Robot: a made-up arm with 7 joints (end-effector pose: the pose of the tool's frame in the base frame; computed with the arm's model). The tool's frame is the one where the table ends.
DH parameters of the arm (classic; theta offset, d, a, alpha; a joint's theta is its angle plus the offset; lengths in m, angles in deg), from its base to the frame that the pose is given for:
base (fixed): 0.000 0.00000 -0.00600 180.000
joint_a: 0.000 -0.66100 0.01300 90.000
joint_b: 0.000 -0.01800 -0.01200 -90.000
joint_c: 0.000 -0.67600 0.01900 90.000
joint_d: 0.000 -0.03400 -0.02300 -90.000
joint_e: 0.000 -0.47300 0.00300 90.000
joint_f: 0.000 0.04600 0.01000 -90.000
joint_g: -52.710 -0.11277 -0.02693 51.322
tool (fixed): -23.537 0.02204 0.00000 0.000
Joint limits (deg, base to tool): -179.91..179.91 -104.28..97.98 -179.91..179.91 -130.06..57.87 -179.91..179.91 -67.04..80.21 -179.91..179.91
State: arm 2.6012 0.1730 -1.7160 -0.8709 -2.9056 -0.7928 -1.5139
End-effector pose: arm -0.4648 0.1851 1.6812 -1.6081 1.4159 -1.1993
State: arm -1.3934 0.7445 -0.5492 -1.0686 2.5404 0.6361 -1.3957
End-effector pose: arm 0.3956 0.2513 1.5639 -0.4523 -1.1606 0.2728
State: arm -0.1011 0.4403 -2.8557 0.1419 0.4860 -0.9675 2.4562
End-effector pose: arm 0.4622 -0.0143 1.8054 -0.9696 -0.5394 0.5916
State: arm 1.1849 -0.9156 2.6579 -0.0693 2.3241 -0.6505 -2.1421
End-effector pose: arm -0.3680 0.9227 1.4042 -0.1760 1.5926 -1.9870
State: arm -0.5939 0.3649 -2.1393 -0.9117 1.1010 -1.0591 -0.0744
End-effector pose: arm 0.6234 -0.0467 1.5011 -0.1171 -1.5474 -0.5123
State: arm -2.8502 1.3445 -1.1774 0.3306 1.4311 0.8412 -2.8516
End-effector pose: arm -1.1665 0.2064 0.7289 1.1028 1.2952 2.1798
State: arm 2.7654 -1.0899 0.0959 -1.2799 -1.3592 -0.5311 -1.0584
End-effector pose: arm 0.8567 0.3835 0.5418 -0.9251 0.2504 2.6861
